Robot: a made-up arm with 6 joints. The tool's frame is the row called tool.
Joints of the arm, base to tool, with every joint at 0 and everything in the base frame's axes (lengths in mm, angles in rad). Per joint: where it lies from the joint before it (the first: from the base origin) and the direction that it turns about. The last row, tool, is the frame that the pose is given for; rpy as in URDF.
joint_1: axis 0 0 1 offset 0.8 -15.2 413.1
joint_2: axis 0.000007 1 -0.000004 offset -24.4 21.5 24.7
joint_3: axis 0.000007 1 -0.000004 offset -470.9 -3.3 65.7
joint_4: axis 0.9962 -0.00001 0.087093 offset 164.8 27.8 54
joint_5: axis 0.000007 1 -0.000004 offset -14 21.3 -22.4
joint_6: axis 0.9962 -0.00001 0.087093 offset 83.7 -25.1 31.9
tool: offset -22.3 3.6 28 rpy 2.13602 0.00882 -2.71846
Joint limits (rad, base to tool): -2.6..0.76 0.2..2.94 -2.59..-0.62 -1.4..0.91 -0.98..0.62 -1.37..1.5
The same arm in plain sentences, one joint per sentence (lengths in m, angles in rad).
The arm has six revolute joints in a row. What follows holds with every joint at zero, and every direction is one of the base frame's.
Joint 1 is mounted 0.0008 m along +x and 0.0152 m along -y and 0.4131 m along +z from the base frame's origin and turns about +z, from -2.6 to 0.76 rad.
Joint 2 is mounted 0.0244 m along -x and 0.0215 m along +y and 0.0247 m along +z from joint 1 and turns about +y, from 0.2 to 2.94 rad.
Joint 3 is mounted 0.4709 m along -x and 0.0033 m along -y and 0.0657 m along +z from joint 2 and turns about +y, from -2.59 to -0.62 rad.
Joint 4 is mounted 0.1648 m along +x and 0.0278 m along +y and 0.054 m along +z from joint 3 and turns about the direction (0.9962, 0, 0.0871), from -1.4 to 0.91 rad.
Joint 5 is mounted 0.014 m along -x and 0.0213 m along +y and 0.0224 m along -z from joint 4 and turns about +y, from -0.98 to 0.62 rad.
Joint 6 is mounted 0.0837 m along +x and 0.0251 m along -y and 0.0319 m along +z from joint 5 and turns about the direction (0.9962, 0, 0.0871), from -1.37 to 1.5 rad.
The tool frame, which is the frame that the pose is given for, is mounted 0.0223 m along -x and 0.0036 m along +y and 0.028 m along +z from joint 6; its axes are the base frame's turned by roll 2.136, pitch 0.0088 and yaw -2.7185 rad (as in URDF: about the fixed x, then y, then z).

